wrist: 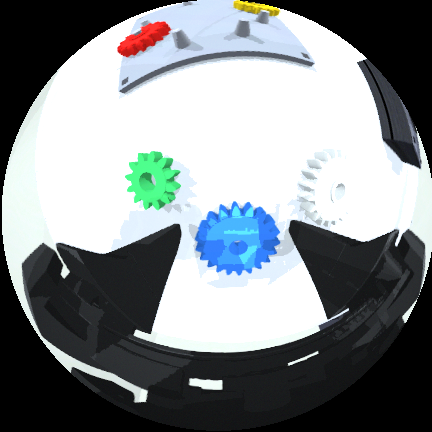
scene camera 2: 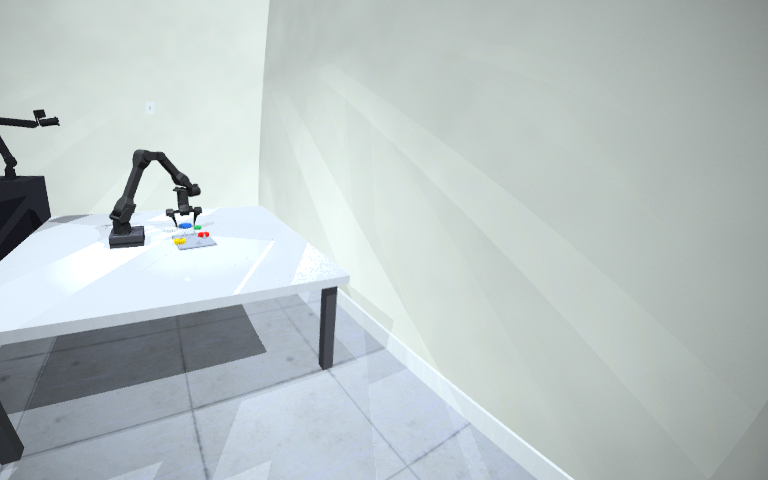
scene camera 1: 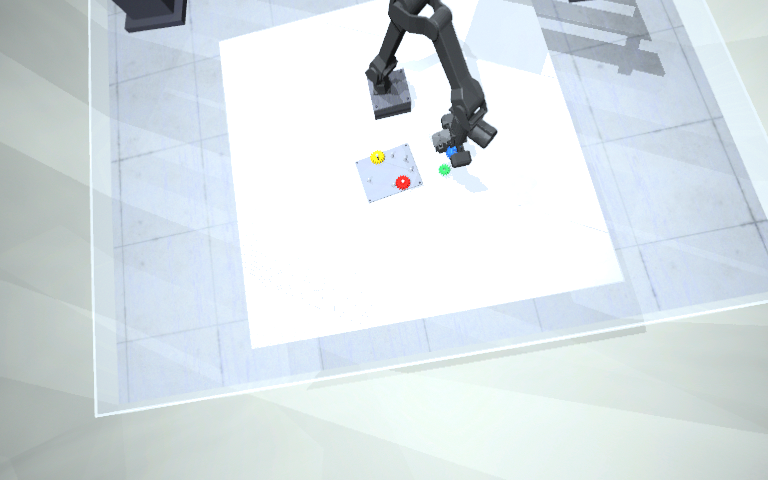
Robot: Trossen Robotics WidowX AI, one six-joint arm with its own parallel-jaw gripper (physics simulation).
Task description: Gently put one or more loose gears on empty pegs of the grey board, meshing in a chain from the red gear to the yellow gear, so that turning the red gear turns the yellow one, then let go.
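Frame: origin at the arm's base, x ahead, y left, z up, level; millimetres.
Seen in the pictures: gripper, between the fingertips: (wrist: 236, 227) (scene camera 2: 185, 226) (scene camera 1: 451, 152); arm's base, origin of its link: (scene camera 2: 122, 233) (scene camera 1: 381, 86).
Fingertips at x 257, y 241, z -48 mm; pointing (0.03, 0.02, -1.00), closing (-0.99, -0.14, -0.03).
Note:
Pixels of each thing's top centre, then the offset from my fingertips to it. "spot": a spot on its surface instead. Level surfaces: height alone.
- grey board, centre of its top: (scene camera 1: 387, 168) (scene camera 2: 192, 235) dy -238, dx +52, dz +22 mm
- red gear, a spot on its surface: (scene camera 1: 402, 182) (scene camera 2: 204, 232) spot: dy -185, dx +108, dz +21 mm
- yellow gear, centre of its top: (scene camera 1: 377, 155) (scene camera 2: 179, 239) dy -273, dx -4, dz +17 mm
- loose blue gear, centre of its top: (wrist: 237, 247) (scene camera 1: 455, 150) (scene camera 2: 185, 224) dy +13, dx -2, dz +9 mm
- green gear, centre of its top: (wrist: 146, 181) (scene camera 1: 444, 169) (scene camera 2: 197, 226) dy -30, dx +64, dz +9 mm
- white gear, centre of its top: (wrist: 339, 191) (scene camera 2: 169, 227) dy -43, dx -76, dz +9 mm
- white table, height of its surface: dz -9 mm
The grey board (scene camera 1: 385, 171) (scene camera 2: 197, 246) (wrist: 215, 47) lies on the table and bears several bare pegs. The red gear (scene camera 1: 402, 182) (scene camera 2: 203, 234) (wrist: 144, 38) and the yellow gear (scene camera 1: 377, 157) (scene camera 2: 180, 241) (wrist: 256, 8) are on the board, apart from each other. My gripper (scene camera 1: 451, 151) (scene camera 2: 185, 225) (wrist: 236, 227) is open, with its fingers on either side of a loose blue gear (scene camera 1: 451, 151) (scene camera 2: 185, 225) (wrist: 237, 239), a gap showing at each side. The green gear (scene camera 1: 444, 169) (scene camera 2: 197, 227) (wrist: 152, 180) and a white gear (scene camera 2: 169, 229) (wrist: 327, 187) lie loose on the table beyond the fingertips.
The arm's dark base (scene camera 1: 390, 101) (scene camera 2: 126, 237) (wrist: 392, 115) stands on the white table (scene camera 1: 396, 271) (scene camera 2: 141, 283), near the board's yellow-gear side. Another dark arm (scene camera 2: 8, 158) stands on a black stand at the left in the second scene view, away from the table.

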